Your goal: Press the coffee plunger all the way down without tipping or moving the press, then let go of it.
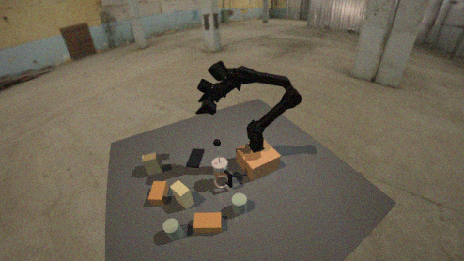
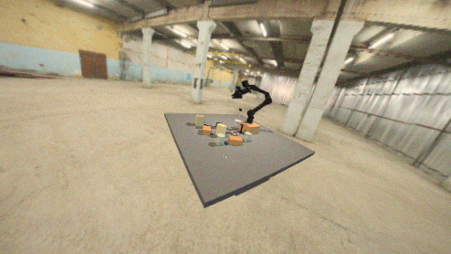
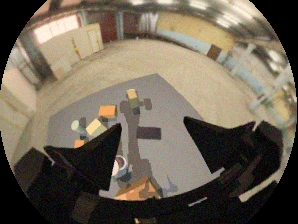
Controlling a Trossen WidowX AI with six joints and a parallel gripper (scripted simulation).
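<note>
My gripper tip is 4 cm past the coffee press, 18 cm to the right of it and 23 cm above it. The rest, counted from my gripper tip: black flat slab (6 cm ahead, 6 cm to the right, 35 cm below).
</note>
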